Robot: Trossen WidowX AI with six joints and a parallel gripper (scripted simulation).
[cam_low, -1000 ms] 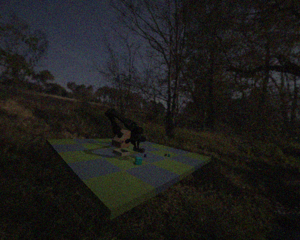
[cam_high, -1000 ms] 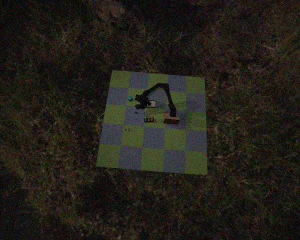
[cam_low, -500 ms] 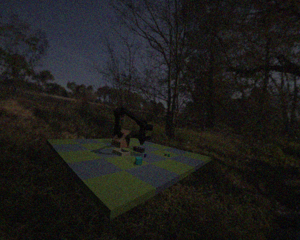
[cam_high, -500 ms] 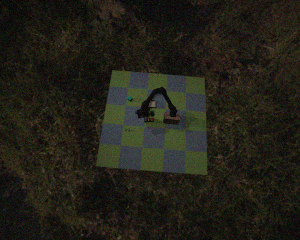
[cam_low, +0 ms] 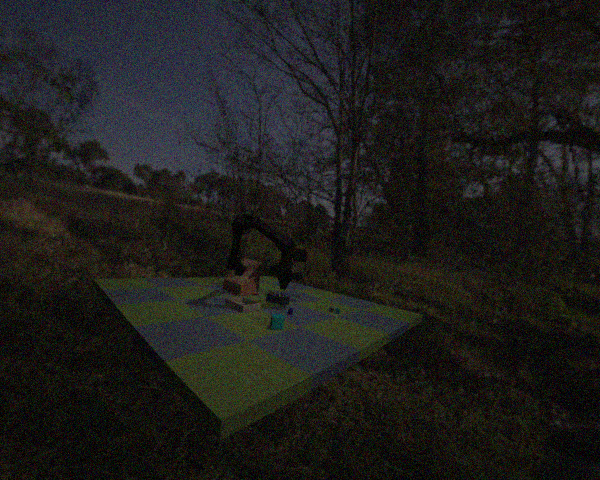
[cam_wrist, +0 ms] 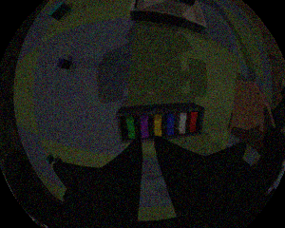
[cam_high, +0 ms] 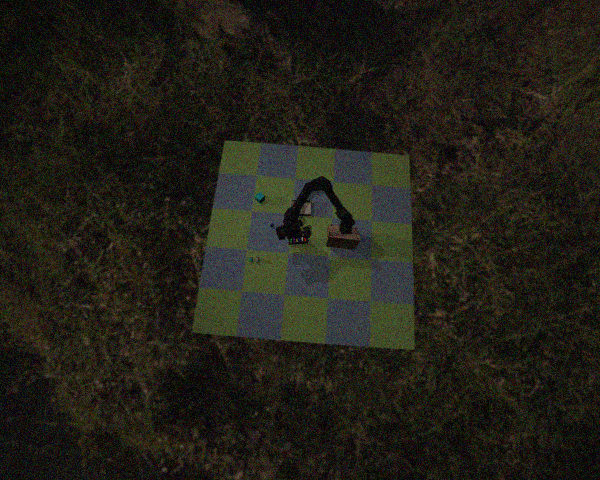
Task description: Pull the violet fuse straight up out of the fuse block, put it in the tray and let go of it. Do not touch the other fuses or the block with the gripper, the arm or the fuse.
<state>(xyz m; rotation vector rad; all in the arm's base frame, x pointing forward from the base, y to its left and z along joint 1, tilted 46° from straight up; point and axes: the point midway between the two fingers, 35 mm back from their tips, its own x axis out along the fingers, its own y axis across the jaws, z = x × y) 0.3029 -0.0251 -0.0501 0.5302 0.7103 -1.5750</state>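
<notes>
My gripper tip is now 5 cm above the violet fuse. From my gripper tip the other things lie so: small dark violet bit: 14 cm ahead, 10 cm to the right, 6 cm below; teal cube: 29 cm to the right, 22 cm ahead, 5 cm below; pale tray: 22 cm to the right, 7 cm below, 5 cm behind.
</notes>
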